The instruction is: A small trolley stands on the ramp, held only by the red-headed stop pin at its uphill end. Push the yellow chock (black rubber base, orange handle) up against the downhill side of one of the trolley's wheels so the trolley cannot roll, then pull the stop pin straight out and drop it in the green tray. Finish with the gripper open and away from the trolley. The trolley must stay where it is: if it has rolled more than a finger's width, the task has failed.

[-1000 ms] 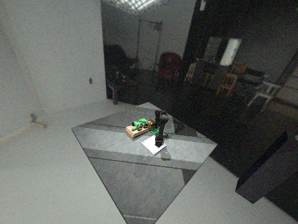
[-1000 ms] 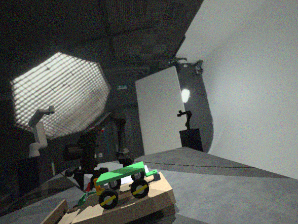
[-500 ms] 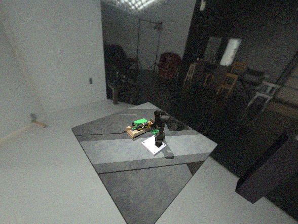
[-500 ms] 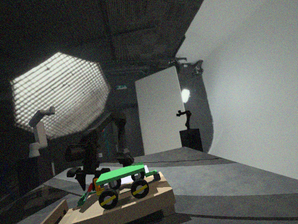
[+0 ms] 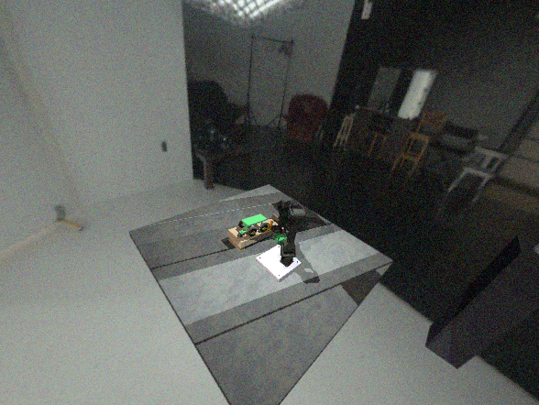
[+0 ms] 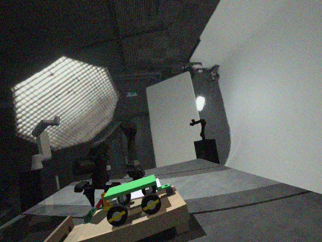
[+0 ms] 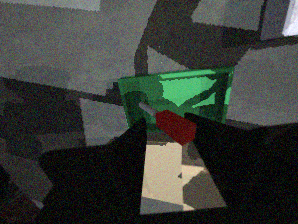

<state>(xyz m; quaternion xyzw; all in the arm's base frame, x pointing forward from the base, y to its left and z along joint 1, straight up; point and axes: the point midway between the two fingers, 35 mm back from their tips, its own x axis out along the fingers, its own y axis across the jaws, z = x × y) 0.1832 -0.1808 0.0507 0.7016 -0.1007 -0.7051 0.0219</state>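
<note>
Now: gripper tip right at the red-headed stop pin. Round my gripper tip: green tray 1 cm to the left, 5 cm below; yellow chock 8 cm ahead, 8 cm to the left, 4 cm above; tan ramp 14 cm ahead, 17 cm to the left.
</note>
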